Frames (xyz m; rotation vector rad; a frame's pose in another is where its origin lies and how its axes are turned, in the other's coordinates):
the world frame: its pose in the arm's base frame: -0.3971 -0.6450 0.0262 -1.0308 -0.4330 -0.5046
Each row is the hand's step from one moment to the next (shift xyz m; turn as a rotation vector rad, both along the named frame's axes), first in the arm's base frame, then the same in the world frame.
Working: the arm's base frame: its pose in the world frame: 0.1821 0.5209 0.5195 1.0308 0.4330 0.5046

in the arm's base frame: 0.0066 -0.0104 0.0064 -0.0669 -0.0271 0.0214
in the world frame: 0.0109 -0.0050 -0.0070 -0.0367 -0.0653 -0.0075
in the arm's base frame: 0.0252 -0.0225 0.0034 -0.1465 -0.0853 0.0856
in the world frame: 0.0265 0.0029 -0.0210 -0.0537 -0.1808 -0.0221
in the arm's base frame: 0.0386 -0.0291 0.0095 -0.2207 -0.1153 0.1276
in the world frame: 0.0420 0.0037 -0.0255 -0.0841 -0.2659 -0.0222
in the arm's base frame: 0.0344 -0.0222 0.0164 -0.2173 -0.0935 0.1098
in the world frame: 0.0411 -0.0006 -0.0159 -0.0955 -0.2424 -0.0112
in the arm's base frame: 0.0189 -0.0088 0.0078 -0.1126 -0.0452 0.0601
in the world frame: 0.0213 0.0019 -0.0063 -0.0483 -0.1265 -0.0015
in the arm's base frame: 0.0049 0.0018 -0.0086 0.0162 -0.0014 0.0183
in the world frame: -0.0012 0.0096 -0.0028 0.0236 -0.0038 0.0053
